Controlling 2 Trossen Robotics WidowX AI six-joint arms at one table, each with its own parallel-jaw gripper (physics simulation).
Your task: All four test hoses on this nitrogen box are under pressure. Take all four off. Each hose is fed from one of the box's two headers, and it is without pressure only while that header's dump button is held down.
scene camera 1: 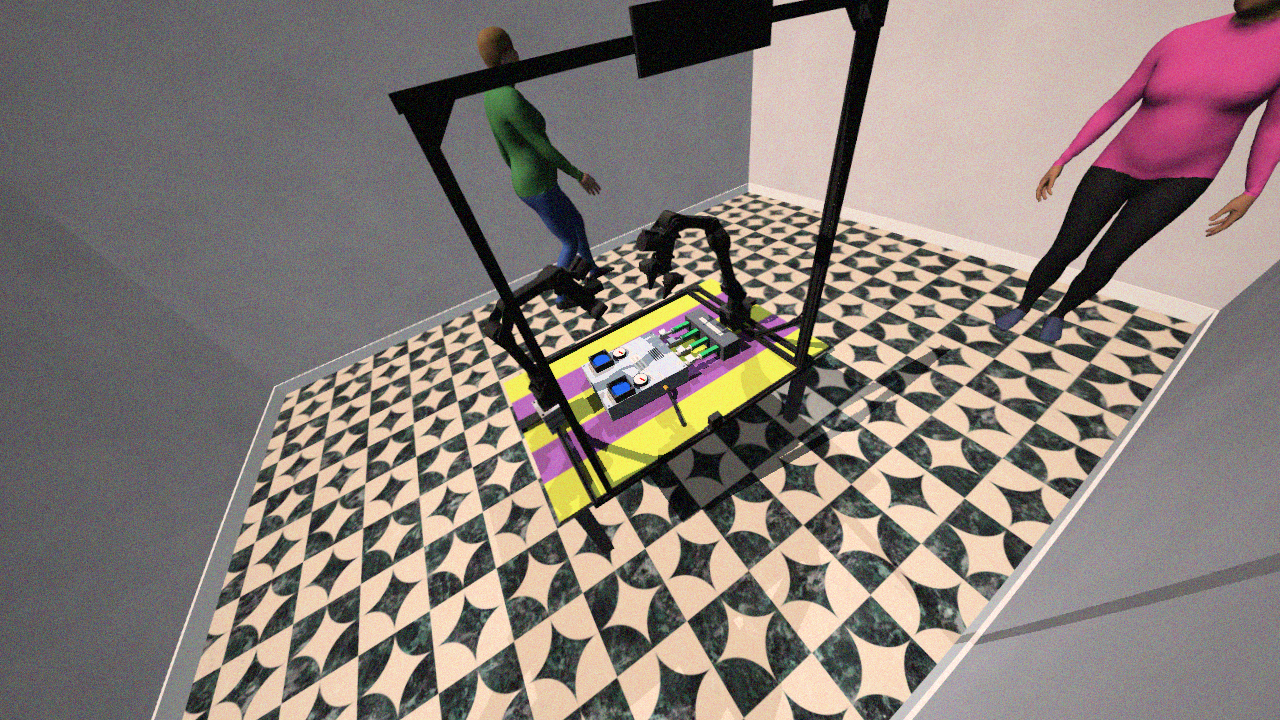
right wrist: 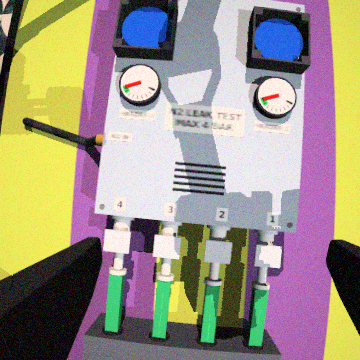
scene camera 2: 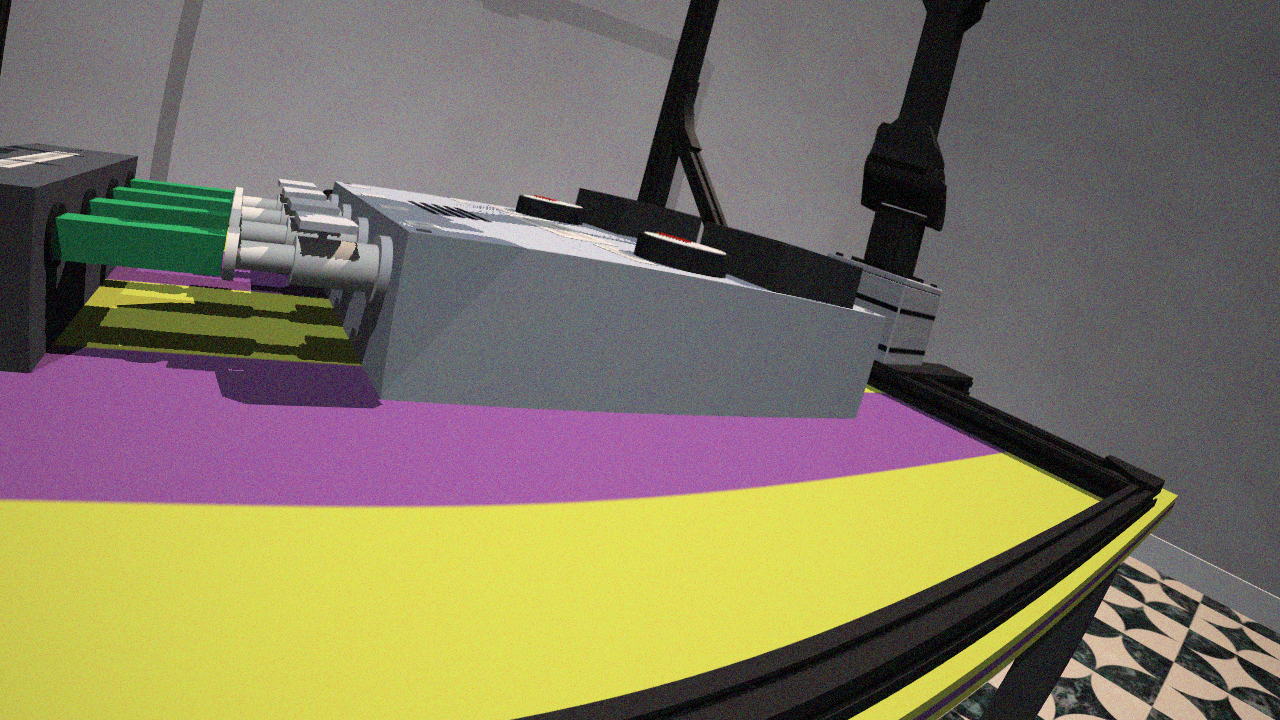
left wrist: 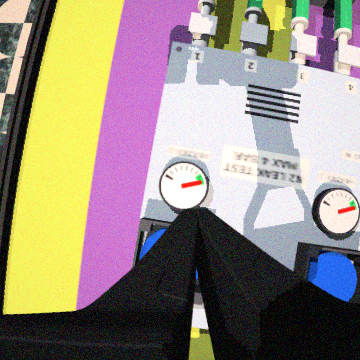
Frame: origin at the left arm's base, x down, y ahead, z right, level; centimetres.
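Where they show: left gripper, fingertip midpoint: (left wrist: 194,219); right gripper, fingertip midpoint: (scene camera 1: 656,294) (right wrist: 215,250); left arm's base, origin of the base link: (scene camera 1: 548,402) (scene camera 2: 887,271); right arm's base, origin of the base link: (scene camera 1: 735,307).
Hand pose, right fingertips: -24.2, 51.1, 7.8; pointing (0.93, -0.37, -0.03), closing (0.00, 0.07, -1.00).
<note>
Things, the pixels of their top centre, and the offset from my right fingertips, as dx, dy, dz. "spot": a spot on its surface instead.
- Green hose 1, surface spot: (right wrist: 258,315) spot: +28.9, +15.5, -8.4
- hose 2, surface spot: (right wrist: 210,315) spot: +28.9, +15.0, -1.5
- hose 3, surface spot: (right wrist: 161,310) spot: +28.9, +13.9, +5.4
- hose 4, surface spot: (right wrist: 114,300) spot: +28.9, +12.3, +12.1
- port 1 side, surface spot: (left wrist: 183,185) (right wrist: 276,94) spot: +25.8, -15.4, -12.1
- gauge, surface spot: (left wrist: 336,210) (right wrist: 141,82) spot: +25.9, -18.2, +6.3
- blue button, middle of its top: (left wrist: 329,281) (right wrist: 146,27) (scene camera 1: 620,388) +25.8, -26.7, +5.4
- black line, surface spot: (right wrist: 60,132) spot: +34.0, -14.2, +21.7
The nitrogen box (scene camera 2: 581,340) (left wrist: 215,115) (right wrist: 140,170) lies on the table. Green hose 1 (right wrist: 258,315), hose 2 (right wrist: 210,315), hose 3 (right wrist: 161,310) and hose 4 (right wrist: 114,300) sit in line with its ports, behind pale square collars. The gauge on the port 1 side (left wrist: 183,185) (right wrist: 275,97) and the other gauge (left wrist: 336,210) (right wrist: 139,84) have needles at green. My left gripper (scene camera 1: 597,313) (left wrist: 194,219) is shut and empty, above the box, partly hiding the blue button on the port 1 side (left wrist: 152,246) (right wrist: 278,40). The other blue button (left wrist: 334,277) (right wrist: 145,27) is uncovered. My right gripper (scene camera 1: 660,284) (right wrist: 215,250) is open above the hoses.
A dark block (scene camera 2: 17,268) (right wrist: 180,347) holds the hoses' far ends. A black line (right wrist: 60,132) with an orange fitting leaves the box's side. A black frame (scene camera 1: 465,214) stands around the table. Two people stand beyond the table.
</note>
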